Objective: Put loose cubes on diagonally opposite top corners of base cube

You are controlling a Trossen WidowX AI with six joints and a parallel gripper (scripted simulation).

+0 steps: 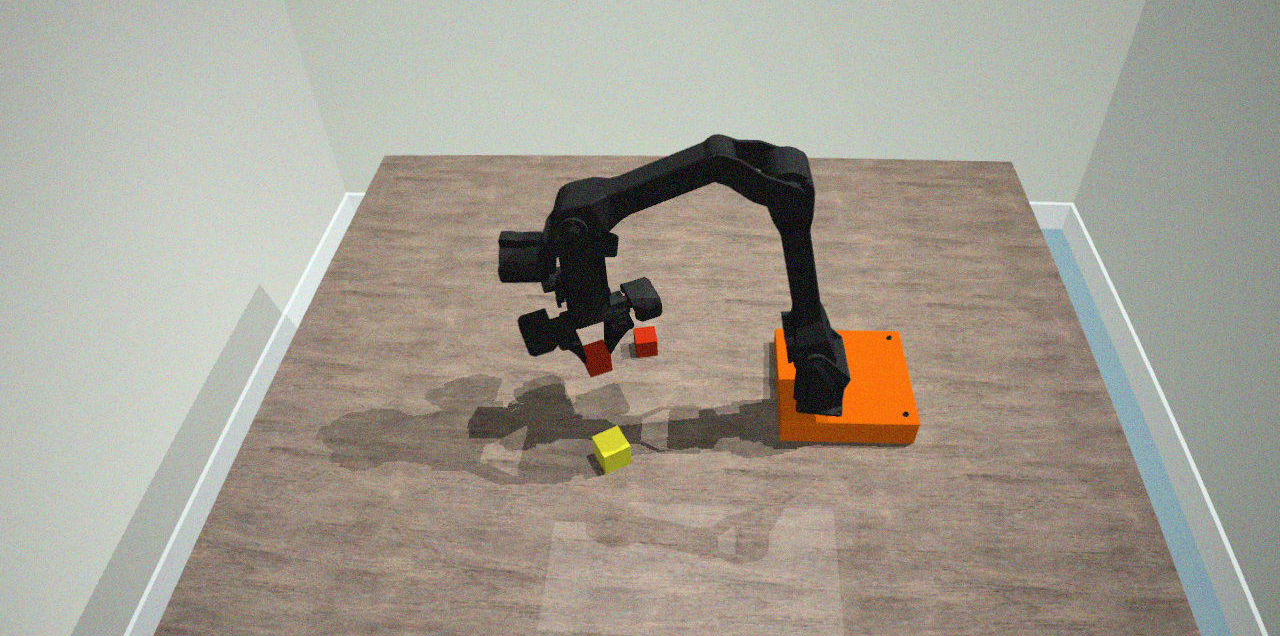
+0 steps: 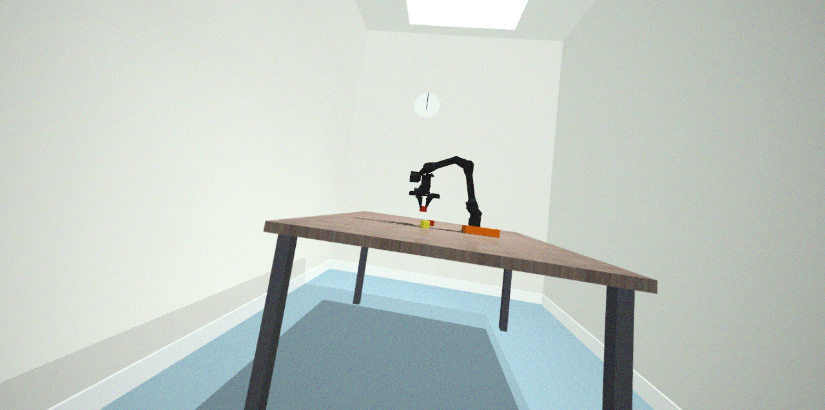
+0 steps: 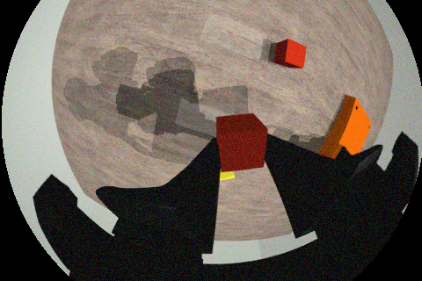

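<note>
The yellow base cube is 40 mm behind my gripper tip, 90 mm to the left of it and 80 mm below it.
</note>
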